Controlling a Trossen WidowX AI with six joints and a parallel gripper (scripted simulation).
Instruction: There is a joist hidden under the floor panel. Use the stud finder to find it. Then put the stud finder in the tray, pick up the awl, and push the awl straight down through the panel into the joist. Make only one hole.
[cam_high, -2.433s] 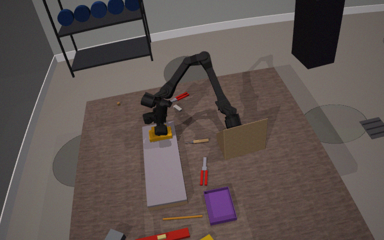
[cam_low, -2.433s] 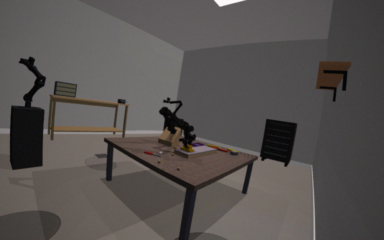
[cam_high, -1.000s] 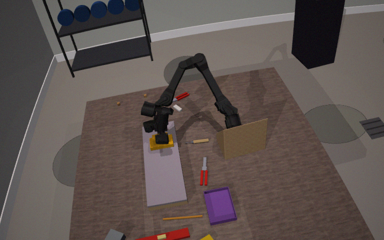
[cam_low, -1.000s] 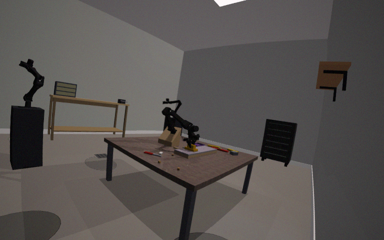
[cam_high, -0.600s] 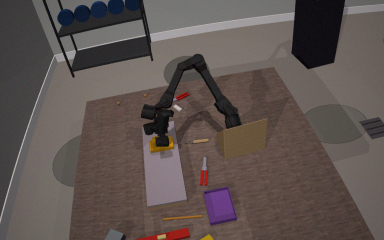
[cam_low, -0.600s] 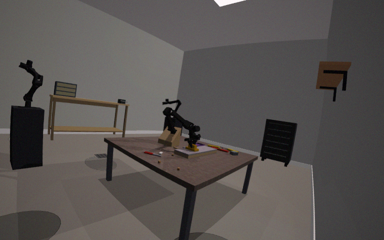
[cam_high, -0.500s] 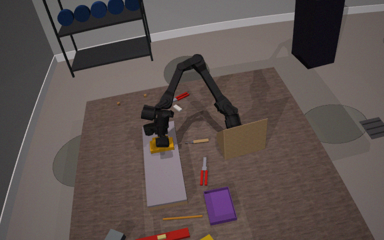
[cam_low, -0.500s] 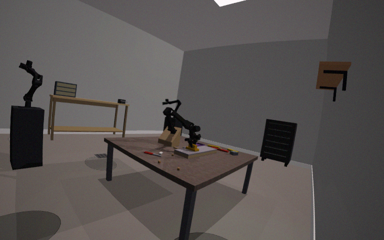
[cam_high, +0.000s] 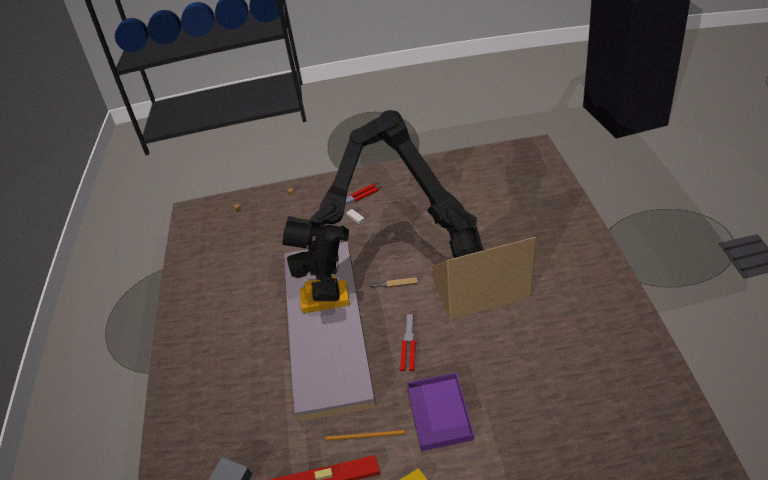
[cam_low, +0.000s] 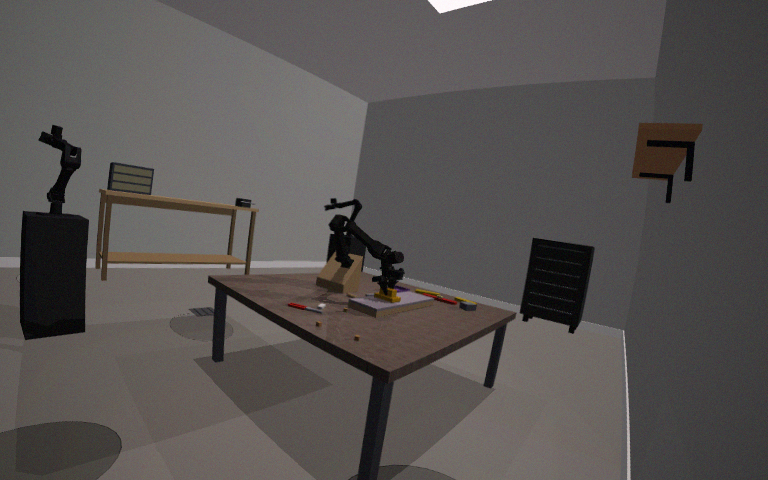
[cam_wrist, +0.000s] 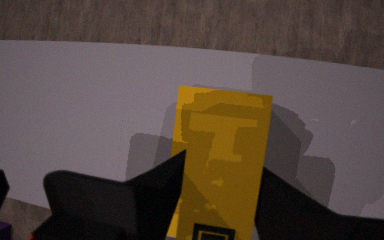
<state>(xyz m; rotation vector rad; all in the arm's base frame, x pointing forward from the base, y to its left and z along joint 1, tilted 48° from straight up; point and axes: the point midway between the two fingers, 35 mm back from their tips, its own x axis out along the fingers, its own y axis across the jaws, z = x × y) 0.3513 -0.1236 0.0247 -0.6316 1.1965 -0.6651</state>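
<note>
Now: the small light 4 cm behind my gripper tip and 3 cm above it. From my gripper tip the other things lie so: white block (17 cm behind, 32 cm to the right, 6 cm below); then awl (18 cm behind, 2 cm to the right, 6 cm below); then yellow stud finder (2 cm behind, 2 cm above).
</note>
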